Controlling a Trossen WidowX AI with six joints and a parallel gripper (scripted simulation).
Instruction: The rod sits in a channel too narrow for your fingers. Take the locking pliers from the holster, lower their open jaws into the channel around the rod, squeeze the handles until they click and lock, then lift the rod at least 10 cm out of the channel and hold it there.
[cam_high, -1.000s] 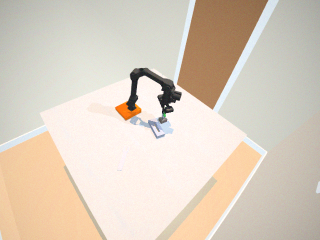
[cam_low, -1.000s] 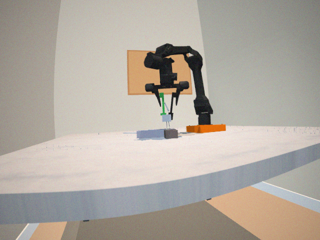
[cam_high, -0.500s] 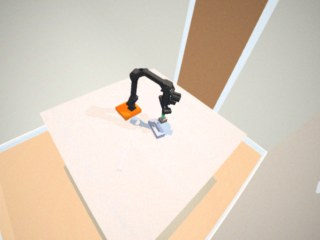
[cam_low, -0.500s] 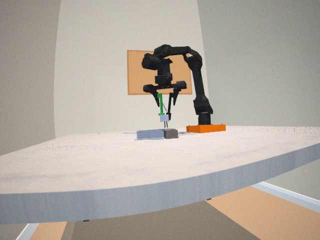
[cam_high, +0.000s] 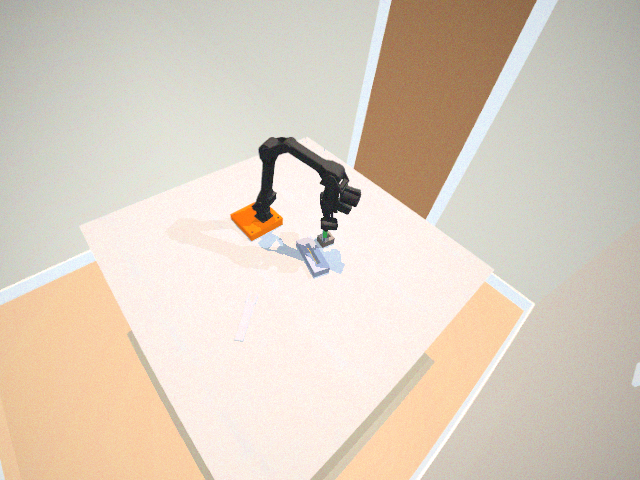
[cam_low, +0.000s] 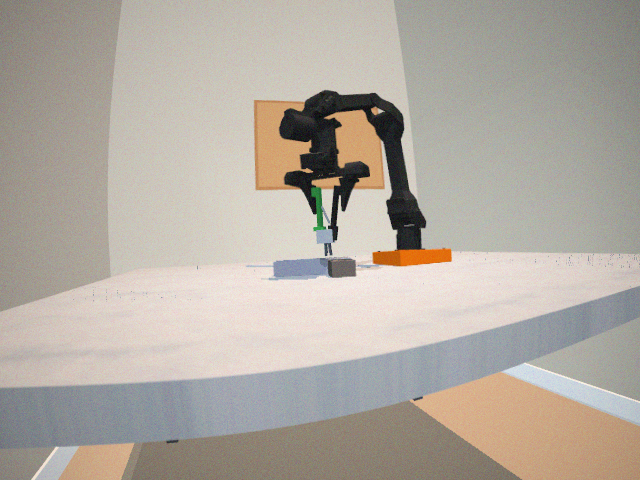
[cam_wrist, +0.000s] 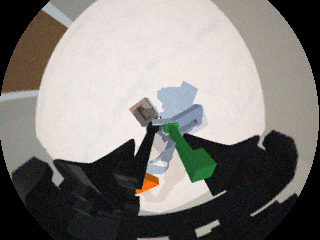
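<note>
My gripper tip is now 1 cm short of the pale blue channel block, 8 cm to the left of it and 12 cm above it. From my gripper tip the other things lie so: yellow rod 1 cm ahead, 8 cm to the right, 13 cm below; grey holster 1 cm behind, 3 cm to the left, 13 cm below; black handle 1 cm behind, 1 cm to the left.
</note>
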